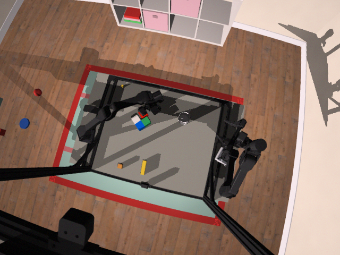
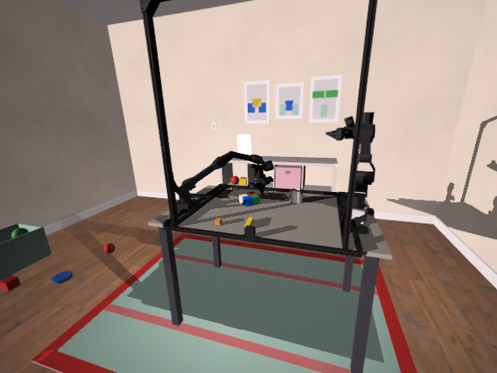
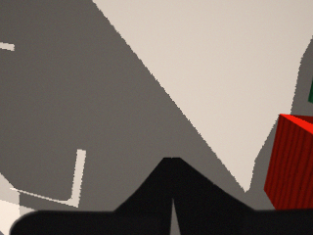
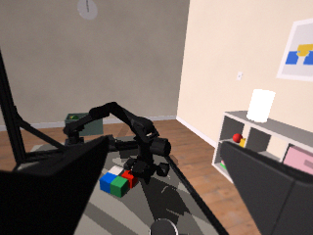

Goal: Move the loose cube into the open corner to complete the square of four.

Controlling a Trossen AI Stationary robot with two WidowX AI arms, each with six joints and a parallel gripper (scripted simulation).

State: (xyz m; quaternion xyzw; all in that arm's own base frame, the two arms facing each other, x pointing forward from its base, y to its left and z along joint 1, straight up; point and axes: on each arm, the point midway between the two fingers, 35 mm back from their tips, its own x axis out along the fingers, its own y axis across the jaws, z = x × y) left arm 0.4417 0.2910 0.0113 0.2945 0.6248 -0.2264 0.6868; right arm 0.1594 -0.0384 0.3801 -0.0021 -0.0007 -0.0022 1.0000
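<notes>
Now: the red cube 60 mm to the left of my left hand, 60 mm behind it and 40 mm below it. Round my left hand: green cube 110 mm behind, 40 mm below, 30 mm to the left; blue cube 150 mm behind, 70 mm to the left, 40 mm below; white cube 110 mm behind, 100 mm to the left, 40 mm below.
</notes>
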